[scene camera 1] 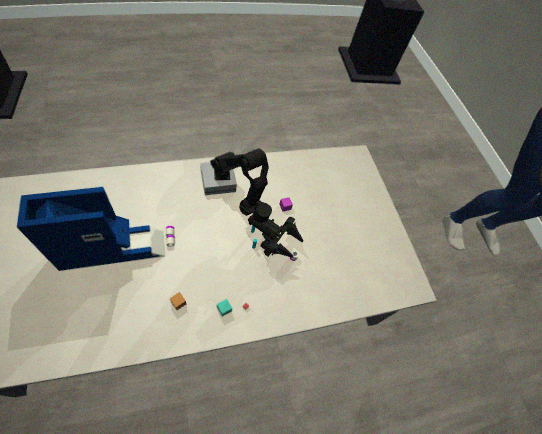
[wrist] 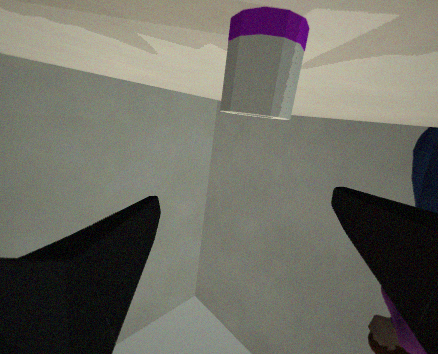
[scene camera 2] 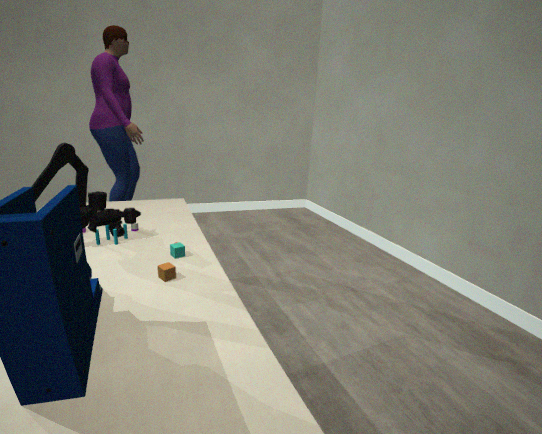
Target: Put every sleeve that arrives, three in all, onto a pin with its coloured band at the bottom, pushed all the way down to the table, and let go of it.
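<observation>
A white sleeve with a purple band [scene camera 1: 294, 256] [scene camera 2: 134, 226] [wrist: 263, 75] is upright, band down towards the table, just beyond the fingertips; I cannot tell whether it touches the table. My gripper [scene camera 1: 298, 249] [wrist: 244, 200] is wide open, with nothing between its fingers. Several thin teal pins [scene camera 1: 254, 243] [scene camera 2: 115, 236] stand near and partly under the arm; those that show in scene camera 2 look bare. Two white sleeves with purple bands [scene camera 1: 170, 232] [scene camera 1: 171, 241] lie end to end at the chute's mouth.
A blue dispenser [scene camera 1: 82, 250] [scene camera 2: 65, 300] with a chute stands at the left in scene camera 1. A magenta cube [scene camera 1: 286, 204] lies beside the arm. Orange [scene camera 1: 178, 300] [scene camera 2: 166, 272], teal [scene camera 1: 224, 307] [scene camera 2: 177, 250] and small red [scene camera 1: 245, 305] cubes lie near the front edge.
</observation>
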